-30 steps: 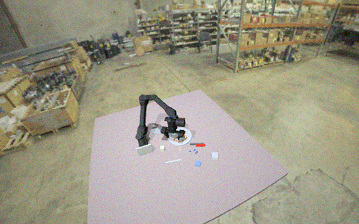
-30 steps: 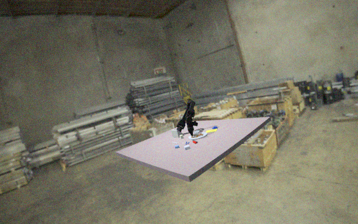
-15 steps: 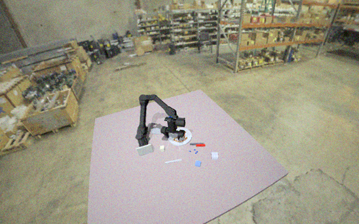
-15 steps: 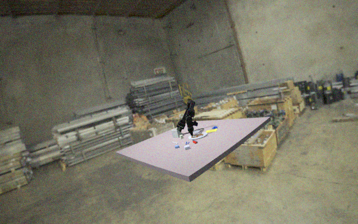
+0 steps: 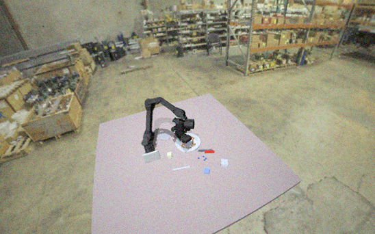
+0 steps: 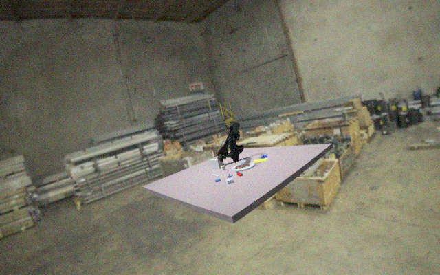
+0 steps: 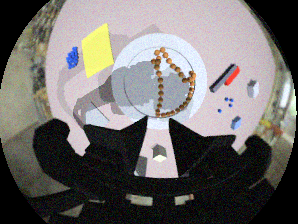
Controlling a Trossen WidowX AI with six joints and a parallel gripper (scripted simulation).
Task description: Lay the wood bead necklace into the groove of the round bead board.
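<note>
My gripper tip is now 12 cm past the cream cube, 8 cm to the left of it and 3 cm above it. The rest, counted from my gripper tip: white stick 6 cm behind, 20 cm to the right, 5 cm below; red-handled tool 16 cm ahead, 12 cm to the right, 5 cm below; grey plate 12 cm behind, 16 cm to the left, 5 cm below.
</note>
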